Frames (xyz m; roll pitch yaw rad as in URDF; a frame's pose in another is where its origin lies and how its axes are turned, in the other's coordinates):
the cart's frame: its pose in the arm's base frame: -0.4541 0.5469 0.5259 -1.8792 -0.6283 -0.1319
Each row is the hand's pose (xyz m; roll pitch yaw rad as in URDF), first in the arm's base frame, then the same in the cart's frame.
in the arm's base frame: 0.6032 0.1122 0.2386 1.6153 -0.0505 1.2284
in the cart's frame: 0.7253 0.9291 -0.0104 -1.6098 -1.2711 -0.8333
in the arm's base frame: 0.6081 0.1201 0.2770 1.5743 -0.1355 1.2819
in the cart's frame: 0.7510 0.8990 -0.0110 -1.4946 -1.1862 -0.9936
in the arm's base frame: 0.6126 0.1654 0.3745 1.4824 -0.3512 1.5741
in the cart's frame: 0.8071 0.8092 0.0081 -1.1503 -0.8938 -1.4108
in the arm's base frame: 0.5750 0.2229 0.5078 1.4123 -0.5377 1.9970
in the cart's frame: 0.8492 0.6656 0.0170 -0.8795 -0.5090 -1.6475
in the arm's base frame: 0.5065 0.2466 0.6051 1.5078 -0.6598 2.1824
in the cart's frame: 0.8489 0.5464 -0.0058 -0.6793 -0.3133 -1.6470
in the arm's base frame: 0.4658 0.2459 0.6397 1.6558 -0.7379 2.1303
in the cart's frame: 0.8367 0.4990 -0.0272 -0.5922 -0.2981 -1.5564
